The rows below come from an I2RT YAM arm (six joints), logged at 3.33 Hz.
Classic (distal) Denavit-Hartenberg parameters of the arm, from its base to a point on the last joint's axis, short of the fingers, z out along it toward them. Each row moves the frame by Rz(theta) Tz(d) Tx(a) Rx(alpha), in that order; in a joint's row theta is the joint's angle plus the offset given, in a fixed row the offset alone. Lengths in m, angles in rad.
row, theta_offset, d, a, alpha
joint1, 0, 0.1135, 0.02, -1.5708
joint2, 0, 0, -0.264, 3.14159
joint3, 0.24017, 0, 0.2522, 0
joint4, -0.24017, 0, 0.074, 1.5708
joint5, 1.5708, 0, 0, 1.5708
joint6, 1.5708, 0.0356, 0, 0
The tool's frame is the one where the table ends.
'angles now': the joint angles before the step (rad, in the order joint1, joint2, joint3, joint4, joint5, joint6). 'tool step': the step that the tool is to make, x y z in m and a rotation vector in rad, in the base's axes. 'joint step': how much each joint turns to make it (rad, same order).
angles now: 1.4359 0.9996 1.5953 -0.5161 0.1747 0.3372
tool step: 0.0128 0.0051 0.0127 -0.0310 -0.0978 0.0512
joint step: -0.1107 0.0581 0.0892 -0.0351 -0.1693 -0.0894
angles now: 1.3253 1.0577 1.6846 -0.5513 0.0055 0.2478
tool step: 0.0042 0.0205 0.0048 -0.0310 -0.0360 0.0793
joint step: -0.0135 0.0782 0.0652 -0.0096 -0.0954 -0.0366
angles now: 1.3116 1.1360 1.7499 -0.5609 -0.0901 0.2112
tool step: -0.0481 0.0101 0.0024 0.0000 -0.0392 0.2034
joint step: 0.2775 0.0196 0.0196 0.0024 0.0718 -0.0429
